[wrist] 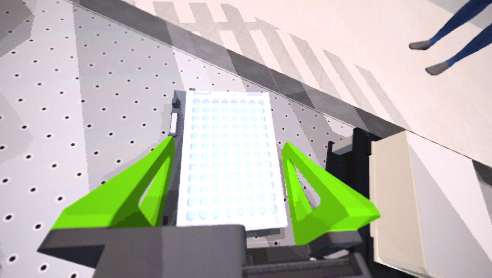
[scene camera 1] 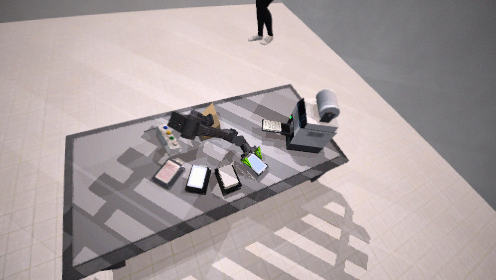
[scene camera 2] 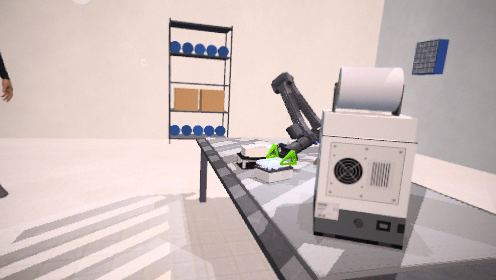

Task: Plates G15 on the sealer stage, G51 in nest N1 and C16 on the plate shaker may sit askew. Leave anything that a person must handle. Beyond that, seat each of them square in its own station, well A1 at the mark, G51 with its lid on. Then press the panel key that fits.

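Note:
A clear, bluish 96-well plate [scene camera 1: 257,163] [scene camera 2: 273,163] [wrist: 230,160] lies on a low white station with a dark bed, probably the shaker. In the wrist view the dark bed shows along its left side and at its near edge; whether it is fully seated is unclear. My gripper [scene camera 1: 253,157] [scene camera 2: 280,157] [wrist: 232,144] is open and empty, with its green fingers on either side of this plate. A plate [scene camera 1: 271,125] lies on the sealer's stage. A beige-topped plate [scene camera 1: 228,177] [scene camera 2: 255,150] [wrist: 392,200] sits in a black nest. Labels and A1 marks are unreadable.
A bright white plate [scene camera 1: 198,177] and a pinkish plate [scene camera 1: 168,171] sit in stations farther left. The key panel [scene camera 1: 169,139] has blue, yellow, green and white keys. The sealer [scene camera 1: 312,137] [scene camera 2: 367,170] stands at the right. A tan board [scene camera 1: 212,117] stands behind the arm. People stand beyond the table.

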